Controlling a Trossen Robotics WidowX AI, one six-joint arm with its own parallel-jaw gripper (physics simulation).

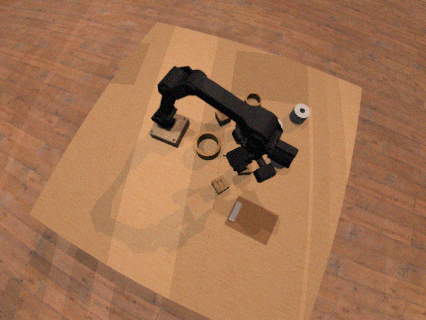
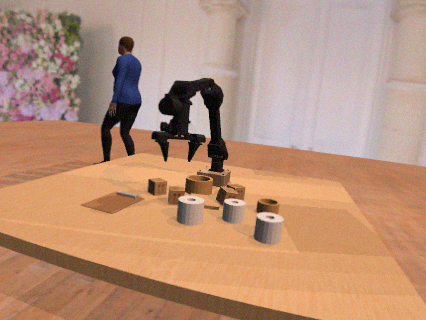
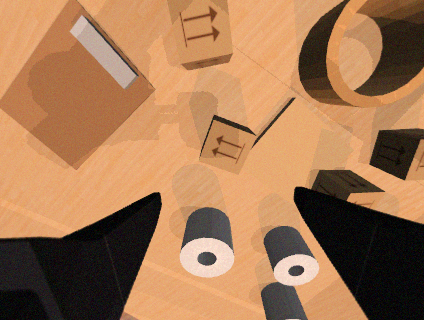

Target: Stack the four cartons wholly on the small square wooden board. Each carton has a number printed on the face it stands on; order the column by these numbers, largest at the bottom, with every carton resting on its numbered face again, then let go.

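Frame: origin at the arm's base, x ahead, y left, z up, level; millimetres.
Seen in the pictures: gripper, fingertip midpoint: [image 2: 177, 161] [image 3: 227, 195]; arm's base at its link origin: [image 1: 166, 122] [image 2: 216, 170].
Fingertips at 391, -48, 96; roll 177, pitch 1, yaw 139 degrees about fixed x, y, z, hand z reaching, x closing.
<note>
Offsets run from my fingertips to a thing's top centre, as dx, dy, dz.
Four brown cartons stand apart. One carton @(-69, -104, -99) [image 1: 220, 184] [image 2: 157, 186] [image 3: 202, 42] stands nearest the clipboard. A second carton @(-6, +3, -99) [image 2: 176, 195] [image 3: 227, 147] stands close by the square board's edge. A third carton @(-77, +176, -84) [image 2: 227, 193] [image 3: 345, 185] and a fourth carton @(-180, +187, -99) [image 2: 237, 190] [image 3: 397, 152] are close together at the board's other side; whether the third touches the board is unclear. Arrows show on visible faces; the numbers are hidden. The thin square wooden board @(-62, +94, -141) [image 2: 212, 207] [image 3: 287, 150] has no stack. My gripper [image 1: 252, 167] [image 2: 178, 160] [image 3: 227, 195] is open and empty, high above the table.
A large wooden ring @(-185, +30, -94) [image 1: 197, 145] [image 2: 199, 186] stands behind the board. A small ring @(-82, +328, -111) [image 2: 268, 206] stands farther off. White-topped grey rolls @(+126, +105, -84) [image 2: 190, 211] @(+48, +227, -93) [image 2: 234, 211] @(+145, +348, -88) [image 2: 269, 228] stand near the cartons. A brown clipboard @(+106, -182, -141) [image 1: 255, 223] [image 2: 112, 202] [image 3: 75, 95] with a grey clip lies flat.
</note>
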